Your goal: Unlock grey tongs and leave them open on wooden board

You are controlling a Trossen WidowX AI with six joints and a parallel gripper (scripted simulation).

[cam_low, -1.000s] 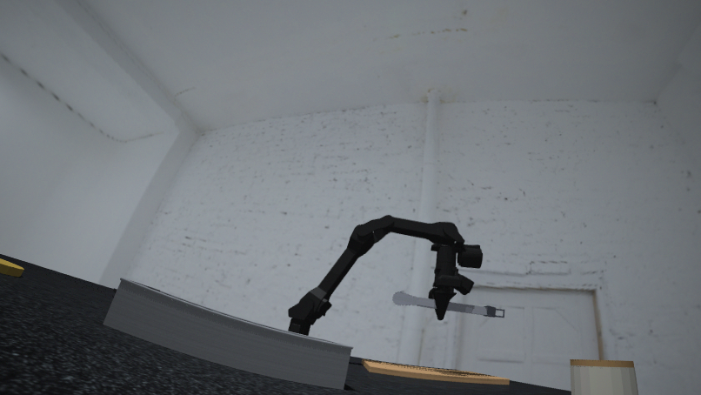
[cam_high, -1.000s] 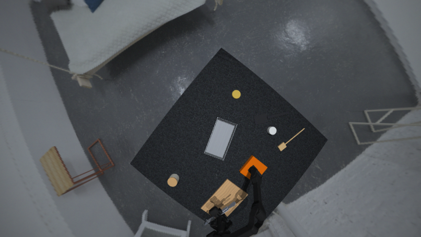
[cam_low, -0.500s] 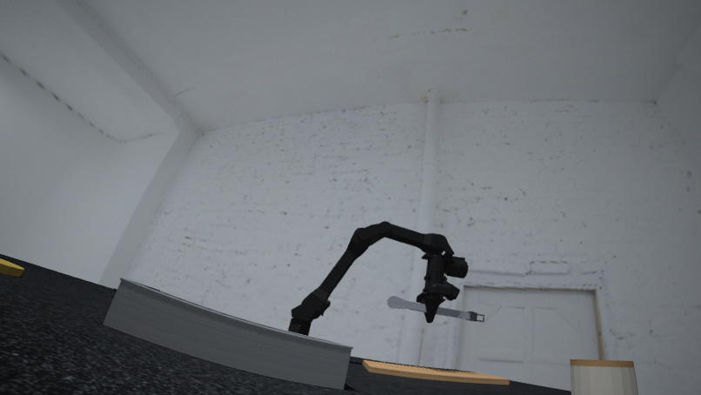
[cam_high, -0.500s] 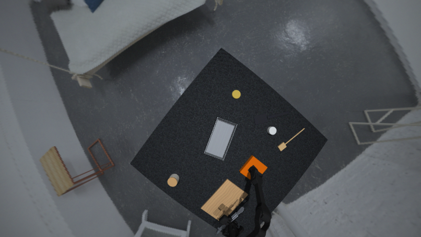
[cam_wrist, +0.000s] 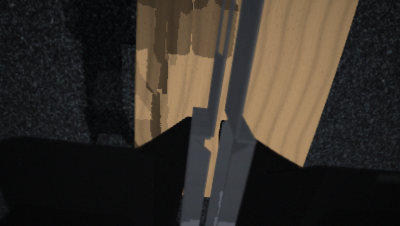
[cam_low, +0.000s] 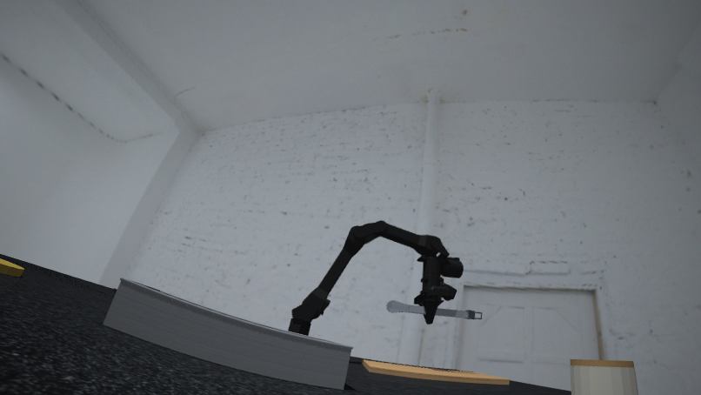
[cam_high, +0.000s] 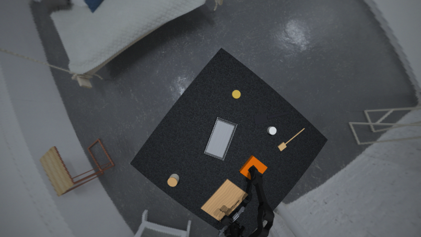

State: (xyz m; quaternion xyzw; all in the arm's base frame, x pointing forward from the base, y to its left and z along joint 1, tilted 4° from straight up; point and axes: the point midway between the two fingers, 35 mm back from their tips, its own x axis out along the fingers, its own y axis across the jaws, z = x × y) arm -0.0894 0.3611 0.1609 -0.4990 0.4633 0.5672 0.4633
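The wooden board lies 40 mm ahead of my gripper tip, 10 mm to the left of it and 140 mm below it. Also, from my gripper tip: pale block 490 mm ahead, 170 mm to the left, 120 mm below; white cylinder 230 mm ahead, 700 mm to the right, 130 mm below; grey roasting tin 480 mm ahead, 350 mm to the right, 120 mm below.
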